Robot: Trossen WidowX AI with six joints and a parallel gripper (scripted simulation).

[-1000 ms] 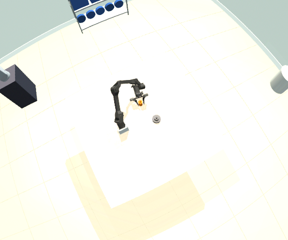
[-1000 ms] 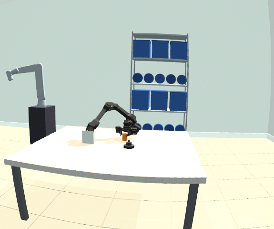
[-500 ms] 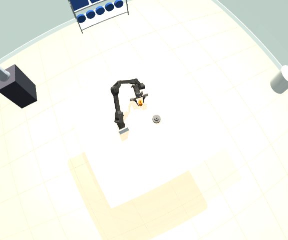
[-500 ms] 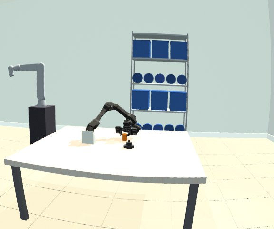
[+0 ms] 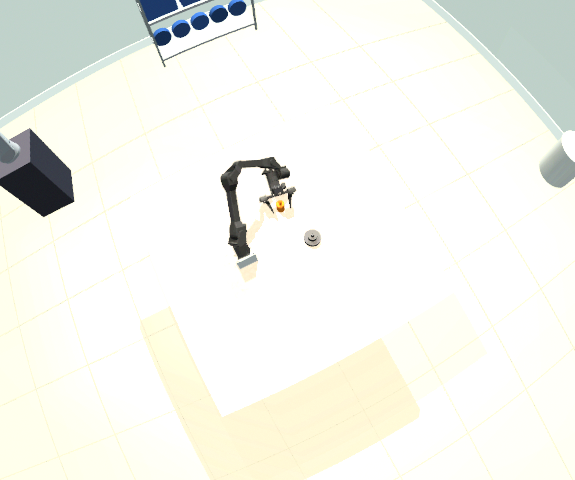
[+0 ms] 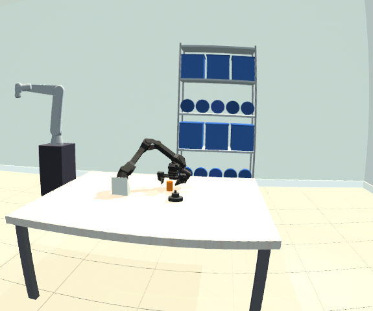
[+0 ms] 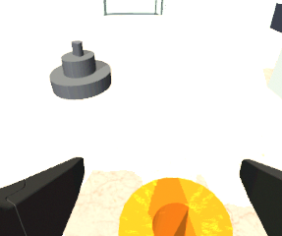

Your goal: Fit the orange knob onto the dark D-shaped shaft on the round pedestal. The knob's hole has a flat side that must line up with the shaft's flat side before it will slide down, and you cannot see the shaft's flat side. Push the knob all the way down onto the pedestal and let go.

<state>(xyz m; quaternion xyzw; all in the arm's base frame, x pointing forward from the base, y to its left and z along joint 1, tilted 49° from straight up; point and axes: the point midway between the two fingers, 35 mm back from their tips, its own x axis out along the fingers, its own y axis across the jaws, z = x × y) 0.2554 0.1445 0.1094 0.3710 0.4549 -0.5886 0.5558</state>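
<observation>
Now: the orange knob 4 cm to the left of my gripper tip and 2 cm below it. From my gripper tip the other things lie so: pedestal (18 cm to the right, 8 cm ahead, 2 cm below).
</observation>
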